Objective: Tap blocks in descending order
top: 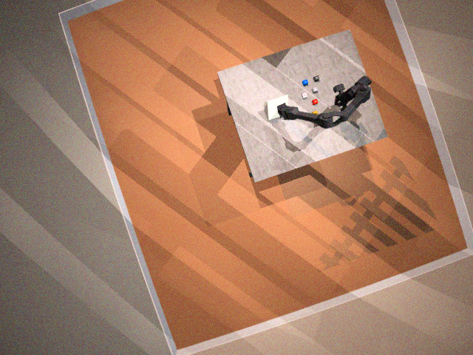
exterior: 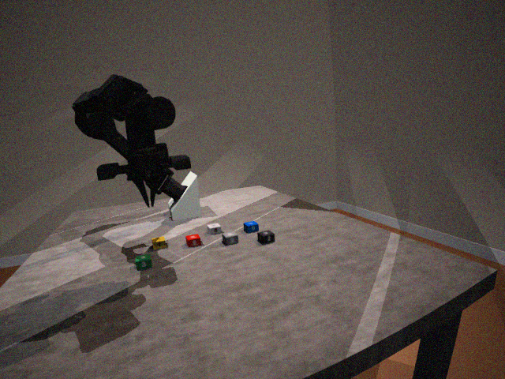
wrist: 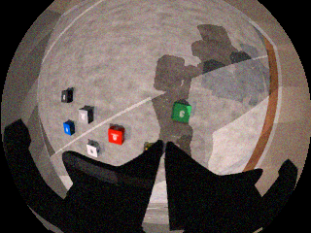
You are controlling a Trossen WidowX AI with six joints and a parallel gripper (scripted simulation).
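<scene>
My gripper tip is now 10 mm short of the green block, 30 mm to the left of it and 120 mm above it. Round my gripper tip: grey block 20 mm behind, 180 mm to the left, 120 mm below; then yellow block 90 mm behind, 10 mm to the left, 120 mm below; then red block 60 mm behind, 100 mm to the left, 120 mm below.
</scene>
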